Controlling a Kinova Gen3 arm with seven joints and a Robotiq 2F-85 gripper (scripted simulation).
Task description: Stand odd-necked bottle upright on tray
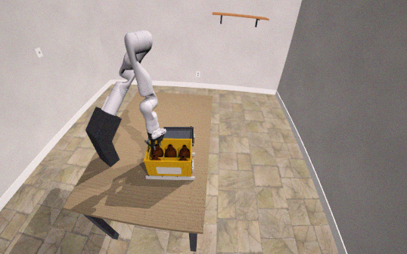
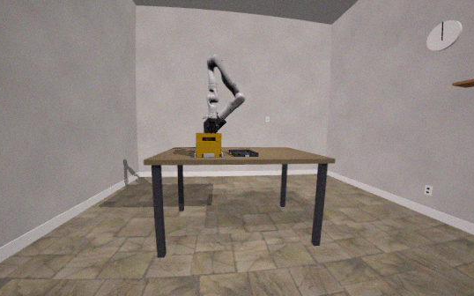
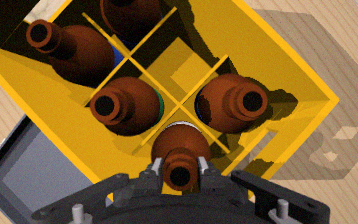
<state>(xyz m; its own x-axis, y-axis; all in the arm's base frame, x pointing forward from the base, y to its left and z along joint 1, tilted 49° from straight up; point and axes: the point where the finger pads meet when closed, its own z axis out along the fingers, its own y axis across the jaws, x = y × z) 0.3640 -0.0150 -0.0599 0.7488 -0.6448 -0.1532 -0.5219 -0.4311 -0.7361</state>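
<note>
My hand is 9 cm short of the yellow crate, 3 cm to the left of it and 7 cm above it. From my hand the other things lie so: dark grey tray: 7 cm ahead, 26 cm to the left, 14 cm below.
</note>
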